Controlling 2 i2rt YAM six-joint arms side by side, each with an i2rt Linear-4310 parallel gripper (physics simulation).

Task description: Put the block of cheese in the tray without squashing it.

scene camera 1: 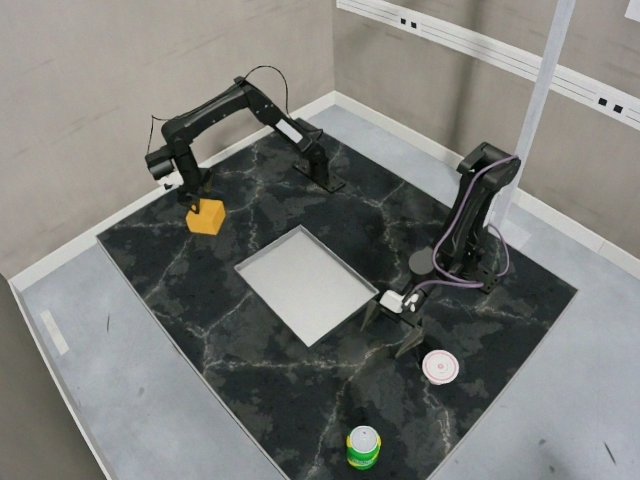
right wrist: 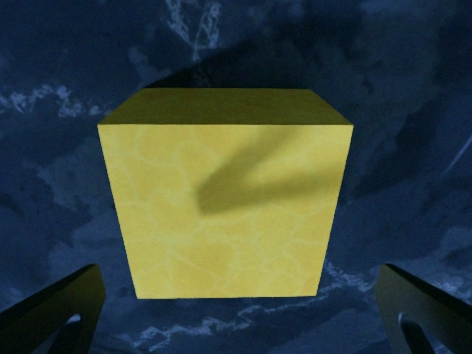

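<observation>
The block of cheese (scene camera 1: 205, 219) (right wrist: 225, 210) is a yellow-orange block on the dark marble surface at the left of scene camera 1. My right gripper (scene camera 1: 200, 198) (right wrist: 239, 278) is open above the block. In the right wrist view its fingers stand wide apart near the lower corners, with a visible gap on each side of the block, and a shadow falls on the block's top. The shallow grey tray (scene camera 1: 307, 289) lies in the middle, with no cheese in it. My left gripper (scene camera 1: 381, 343) is open and empty, just off the tray's right corner.
A white round container with pink rings (scene camera 1: 439, 366) stands to the lower right of the left gripper. A green and yellow can (scene camera 1: 363, 447) stands near the bottom of the picture. The tray has low raised walls. Walls of the room rise behind both arms.
</observation>
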